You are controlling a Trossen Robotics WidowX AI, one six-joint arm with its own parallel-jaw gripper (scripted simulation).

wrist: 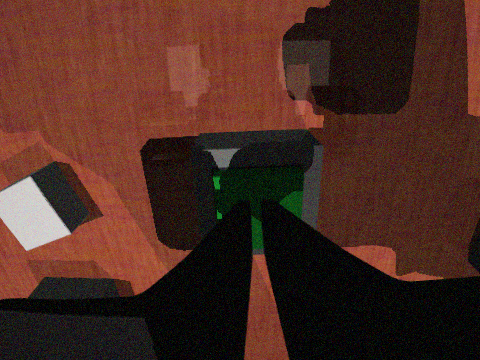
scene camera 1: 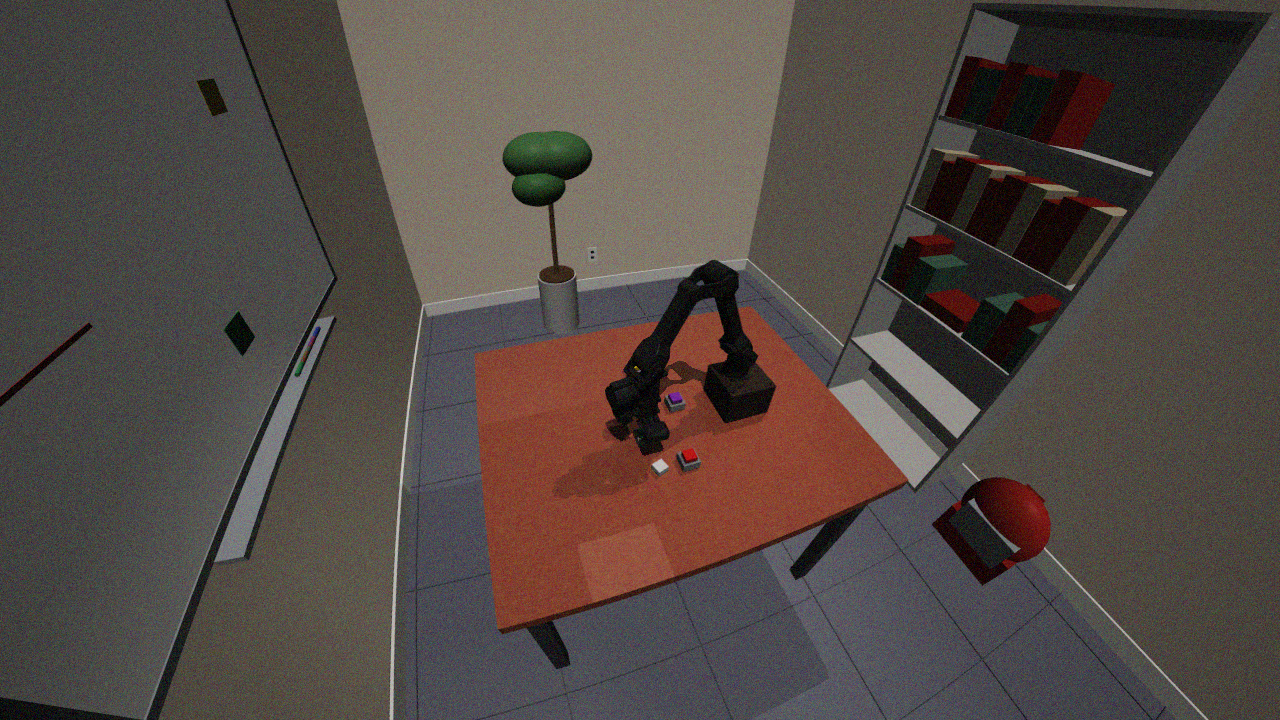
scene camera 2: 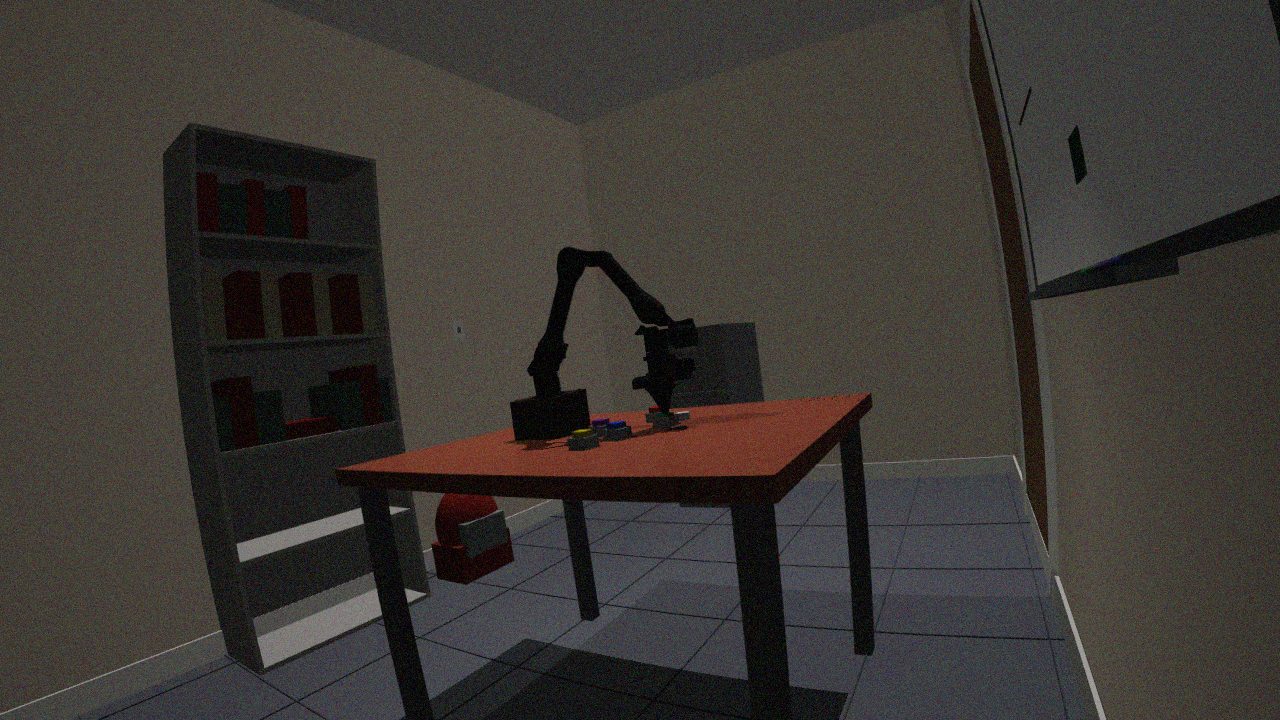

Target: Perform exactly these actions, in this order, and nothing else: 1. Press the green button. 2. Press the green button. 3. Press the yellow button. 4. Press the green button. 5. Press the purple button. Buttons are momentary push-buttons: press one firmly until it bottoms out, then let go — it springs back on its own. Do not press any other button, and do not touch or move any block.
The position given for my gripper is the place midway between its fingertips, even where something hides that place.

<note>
In view: my gripper [scene camera 2: 665, 413] and a green button [wrist: 285, 186].
My gripper also shows in the wrist view [wrist: 255, 210] and in scene camera 1 [scene camera 1: 644, 432].
</note>
